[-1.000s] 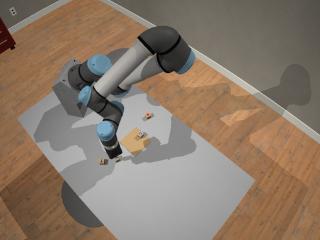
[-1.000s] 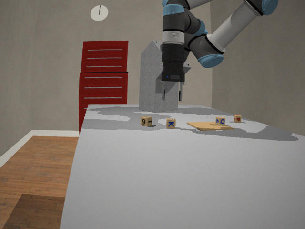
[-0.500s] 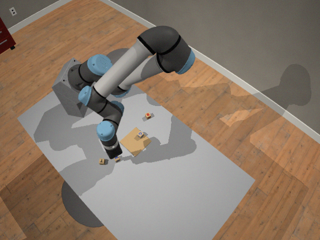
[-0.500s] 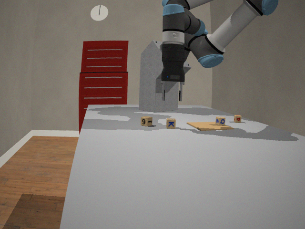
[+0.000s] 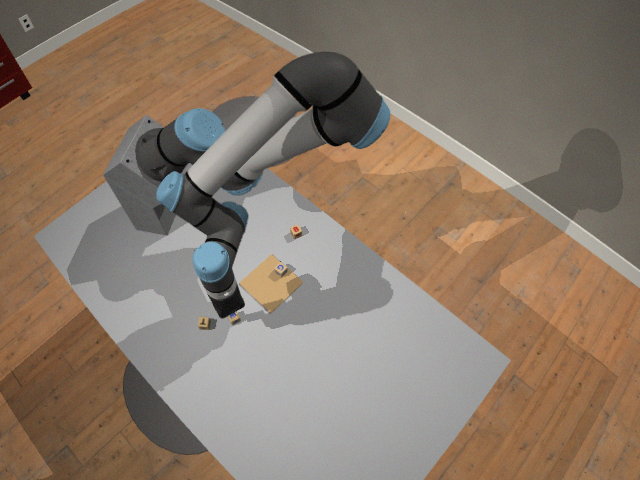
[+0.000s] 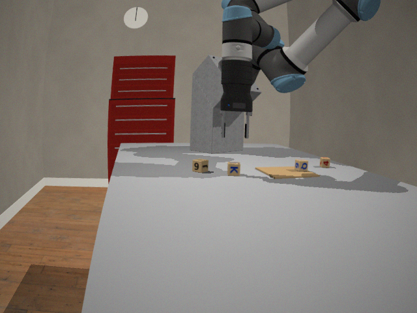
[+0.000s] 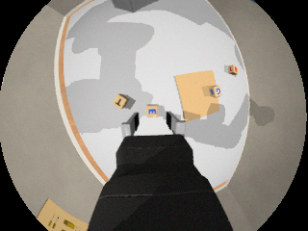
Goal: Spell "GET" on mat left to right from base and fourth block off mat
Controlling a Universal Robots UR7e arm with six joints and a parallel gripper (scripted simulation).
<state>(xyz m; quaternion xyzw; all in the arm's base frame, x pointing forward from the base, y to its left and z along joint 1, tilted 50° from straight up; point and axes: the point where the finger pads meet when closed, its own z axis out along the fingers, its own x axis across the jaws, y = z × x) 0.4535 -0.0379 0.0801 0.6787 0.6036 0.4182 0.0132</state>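
The E block lies 90 mm below my hand. Also, from my hand: tan mat (150 mm to the left, 110 mm below, 60 mm behind).
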